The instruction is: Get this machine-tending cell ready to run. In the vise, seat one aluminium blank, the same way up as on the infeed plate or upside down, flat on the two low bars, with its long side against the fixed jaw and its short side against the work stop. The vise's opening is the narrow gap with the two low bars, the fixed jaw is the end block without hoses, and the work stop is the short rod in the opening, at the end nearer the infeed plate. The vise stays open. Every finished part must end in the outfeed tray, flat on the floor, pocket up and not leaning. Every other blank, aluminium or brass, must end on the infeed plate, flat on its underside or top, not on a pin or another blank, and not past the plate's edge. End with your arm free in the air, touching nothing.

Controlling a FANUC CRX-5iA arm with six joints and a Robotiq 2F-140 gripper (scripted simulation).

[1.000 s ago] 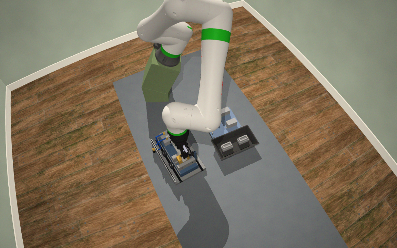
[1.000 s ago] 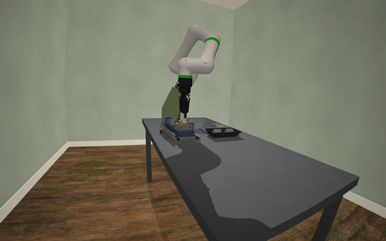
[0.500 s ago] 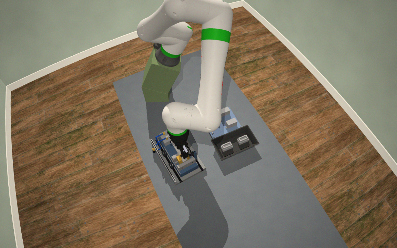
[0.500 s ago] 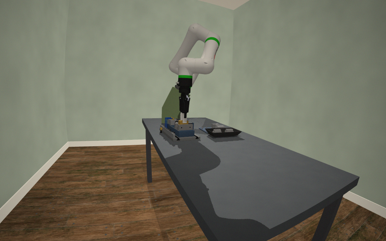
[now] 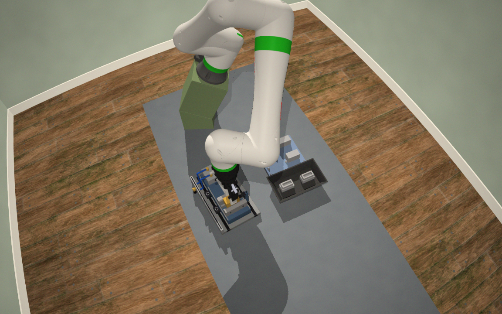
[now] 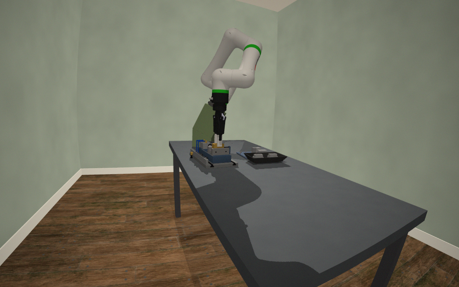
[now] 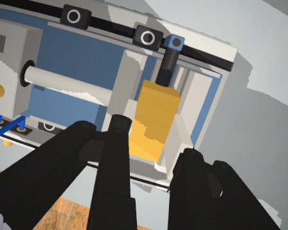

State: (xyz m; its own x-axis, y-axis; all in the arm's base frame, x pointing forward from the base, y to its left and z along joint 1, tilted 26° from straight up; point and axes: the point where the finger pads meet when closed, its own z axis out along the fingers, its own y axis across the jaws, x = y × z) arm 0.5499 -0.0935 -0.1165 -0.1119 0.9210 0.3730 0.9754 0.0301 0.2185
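The brass blank lies 4 cm below my hand. Also, from my hand: fixed jaw: 6 cm below, 3 cm ahead; then work stop rod: 5 cm to the left, 5 cm below, 1 cm behind; then moving jaw: 6 cm below, 3 cm behind.
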